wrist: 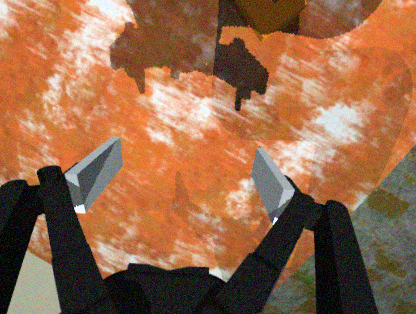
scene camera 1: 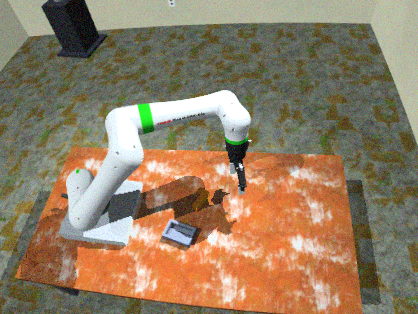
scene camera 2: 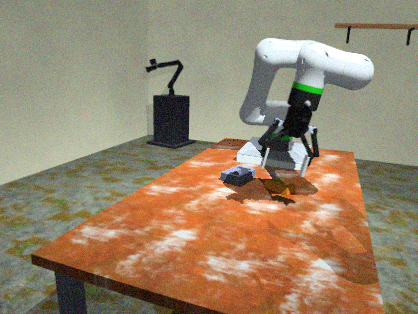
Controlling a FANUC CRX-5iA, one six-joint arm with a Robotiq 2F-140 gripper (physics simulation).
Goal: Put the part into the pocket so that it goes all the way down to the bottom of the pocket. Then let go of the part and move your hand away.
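Places are measured from the arm's base along level axes (x back, y left, z down), in metres.
Where they show: gripper, fingertip midpoint: (wrist: 188, 156) (scene camera 1: 237, 183) (scene camera 2: 281, 171); arm's base at its link origin: (scene camera 2: 278, 147).
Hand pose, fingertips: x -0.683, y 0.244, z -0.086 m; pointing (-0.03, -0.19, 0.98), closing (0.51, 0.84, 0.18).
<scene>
Things, the pixels of their top centre, and the offset from my fingertips. Level surfaces: height alone.
- dark yellow piece at its top centre: (scene camera 2: 280, 182) (scene camera 1: 198, 197) dy -0.060, dx +0.189, dz +0.108 m
- small blue-grey open box at its top centre: (scene camera 2: 238, 170) (scene camera 1: 179, 231) dy -0.258, dx +0.218, dz +0.104 m
- white table at its surface level: dz +0.140 m
The part, a dark yellow piece (scene camera 1: 201, 200) (scene camera 2: 284, 189) (wrist: 272, 17), lies in shadow on the table; in the wrist view it is cut off by the top edge. The pocket is the hollow of a small blue-grey open box (scene camera 1: 175, 242) (scene camera 2: 231, 179), which stands on the table apart from the part, nearer the front edge in the first scene view. The box does not show in the wrist view. My gripper (scene camera 1: 237, 179) (scene camera 2: 285, 162) (wrist: 188, 156) is wide open and empty, above the table and off to one side of the part. Its fingers point down.
The orange and white table (scene camera 1: 320, 280) (scene camera 2: 165, 270) carries the arm's pale base (scene camera 1: 107, 235) at its far left in the first scene view. A dark pedestal (scene camera 1: 75, 27) (scene camera 2: 171, 120) stands on the floor beyond. A wall shelf (scene camera 2: 375, 25) hangs at the upper right.
</scene>
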